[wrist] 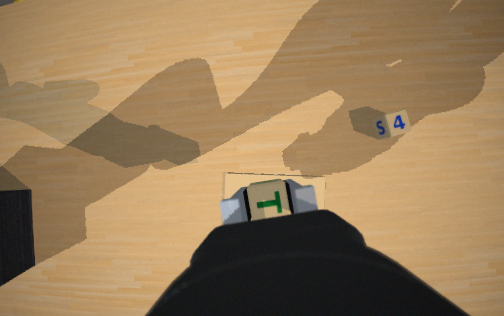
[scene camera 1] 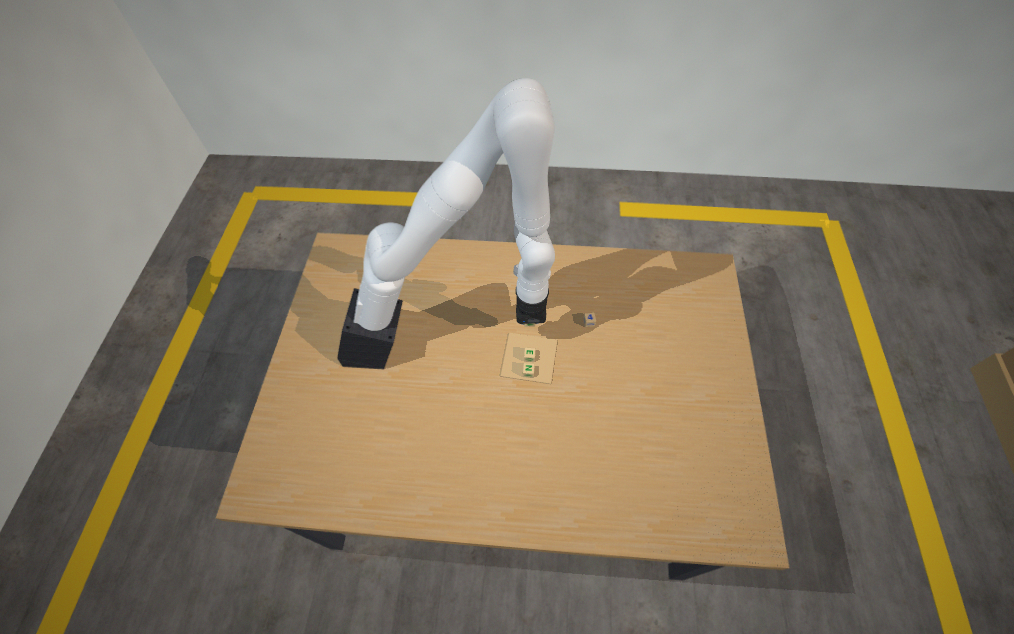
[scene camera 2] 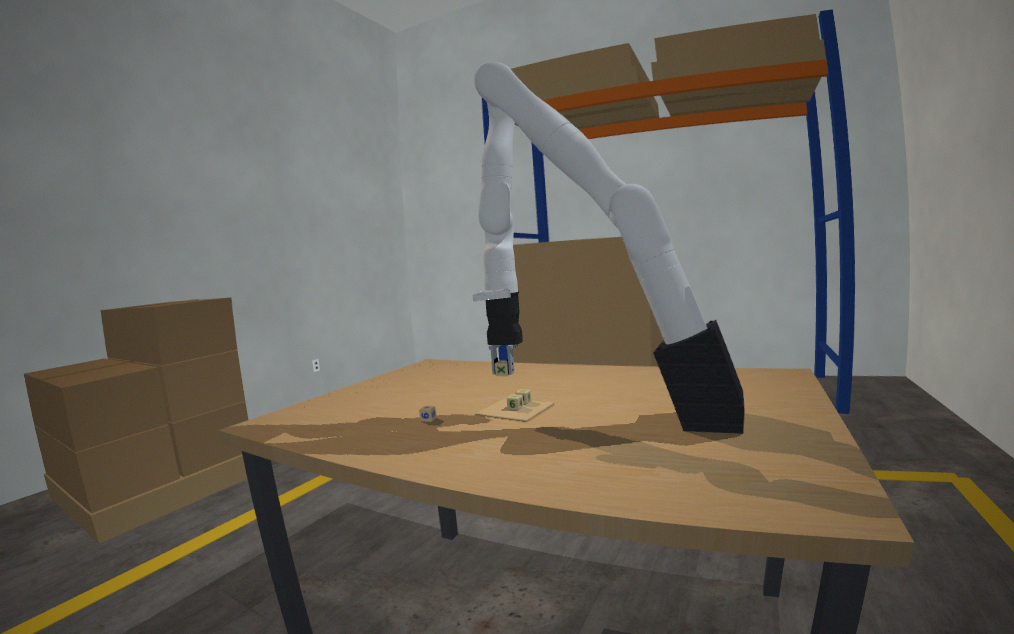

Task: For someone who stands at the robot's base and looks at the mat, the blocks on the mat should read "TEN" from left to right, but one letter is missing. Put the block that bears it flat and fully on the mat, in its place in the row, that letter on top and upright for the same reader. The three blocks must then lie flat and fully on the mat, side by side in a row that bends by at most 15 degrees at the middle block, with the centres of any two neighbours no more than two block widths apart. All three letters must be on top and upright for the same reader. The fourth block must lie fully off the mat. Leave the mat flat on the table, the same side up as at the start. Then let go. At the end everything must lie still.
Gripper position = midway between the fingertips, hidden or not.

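Note:
Looking at the scene, I see my gripper (scene camera 2: 503, 373), and that same gripper (wrist: 267, 195) is visible from the wrist too. There is also a T block (wrist: 267, 199), which I can see.

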